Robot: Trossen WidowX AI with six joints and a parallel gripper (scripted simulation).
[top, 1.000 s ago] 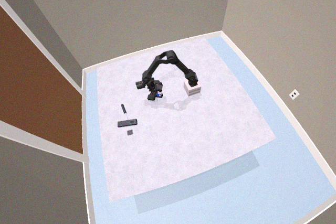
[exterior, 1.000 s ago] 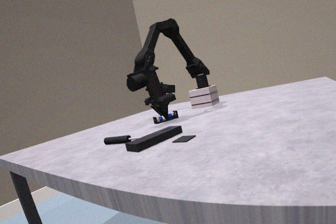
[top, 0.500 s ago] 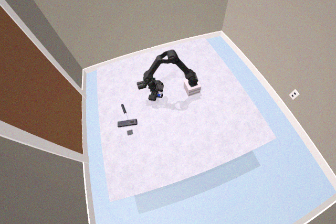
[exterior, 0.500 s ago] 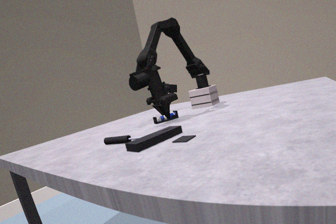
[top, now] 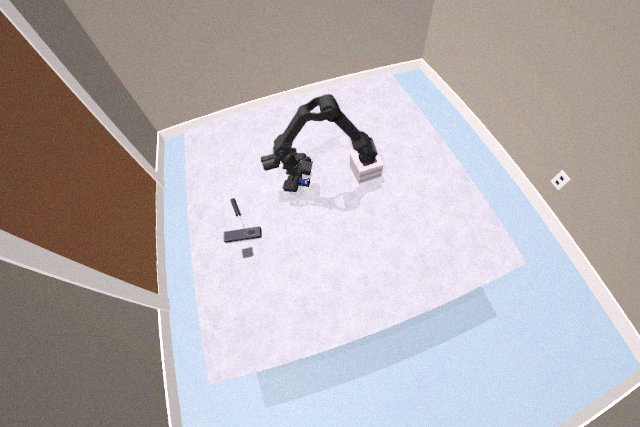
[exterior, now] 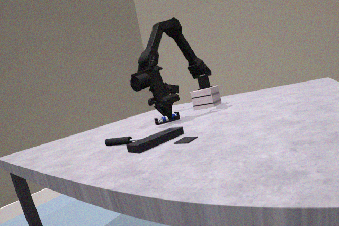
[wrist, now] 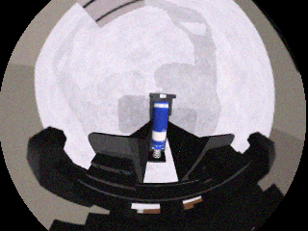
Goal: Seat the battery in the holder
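Right now my gripper tip is 10 mm below the battery. The rest, counted from my gripper tip: thin dark plate: 310 mm ahead, 230 mm to the left, 10 mm below; then long black bar: 310 mm ahead, 150 mm to the left, 10 mm above; then black-handled tool: 310 mm ahead, 50 mm to the left.
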